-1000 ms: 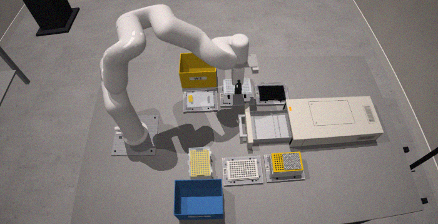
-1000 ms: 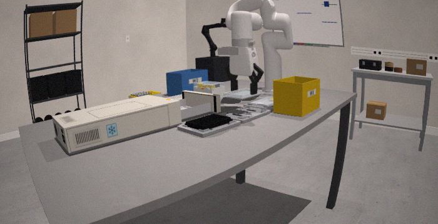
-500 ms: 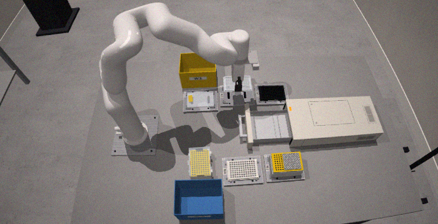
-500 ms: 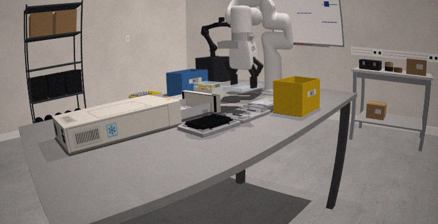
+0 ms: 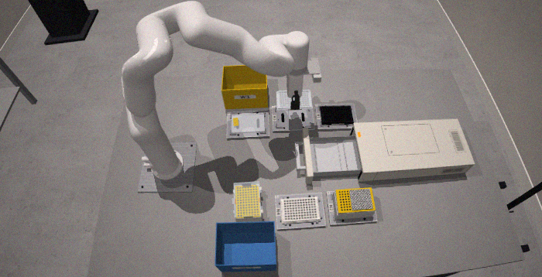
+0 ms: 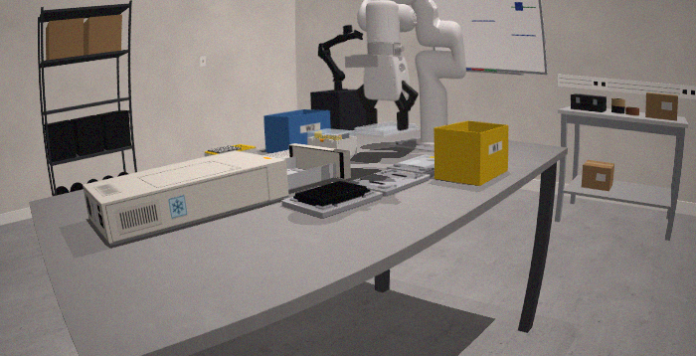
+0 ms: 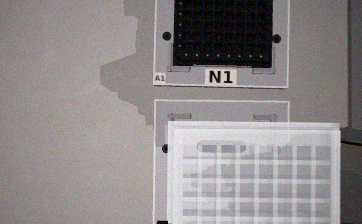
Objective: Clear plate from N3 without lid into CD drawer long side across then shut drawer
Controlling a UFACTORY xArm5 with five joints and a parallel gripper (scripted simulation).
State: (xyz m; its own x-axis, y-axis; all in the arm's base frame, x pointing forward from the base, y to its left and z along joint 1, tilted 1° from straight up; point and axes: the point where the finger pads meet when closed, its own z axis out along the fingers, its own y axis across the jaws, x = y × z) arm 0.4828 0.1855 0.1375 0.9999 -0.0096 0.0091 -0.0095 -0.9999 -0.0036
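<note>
Now: the drawer 190 mm to the right of my hand, 150 mm ahead of it and 100 mm below it. Round my hand: grey nest (130 mm below); clear plate (10 mm below); black plate (170 mm ahead, 120 mm below).
</note>
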